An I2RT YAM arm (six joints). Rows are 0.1 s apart.
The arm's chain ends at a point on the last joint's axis. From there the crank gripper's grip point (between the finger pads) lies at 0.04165 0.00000 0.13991 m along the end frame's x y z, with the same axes.
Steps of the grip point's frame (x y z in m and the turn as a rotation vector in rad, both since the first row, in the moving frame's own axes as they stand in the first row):
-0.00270 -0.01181 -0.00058 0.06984 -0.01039 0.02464
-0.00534 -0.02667 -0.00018 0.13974 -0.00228 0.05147
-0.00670 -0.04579 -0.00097 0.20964 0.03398 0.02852
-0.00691 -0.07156 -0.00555 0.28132 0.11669 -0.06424
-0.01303 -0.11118 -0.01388 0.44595 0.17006 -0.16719
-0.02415 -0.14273 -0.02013 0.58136 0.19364 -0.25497
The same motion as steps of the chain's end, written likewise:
-0.00135 -0.00304 -0.00070 0.06984 -0.01039 0.02464
-0.00547 -0.00931 0.00094 0.13974 -0.00228 0.05147
-0.01179 -0.01808 0.00345 0.20964 0.03398 0.02852
-0.02135 -0.03036 0.00604 0.28132 0.11669 -0.06424
-0.02956 -0.04434 0.01002 0.44595 0.17006 -0.16719
-0.03724 -0.05631 0.01565 0.58136 0.19364 -0.25497

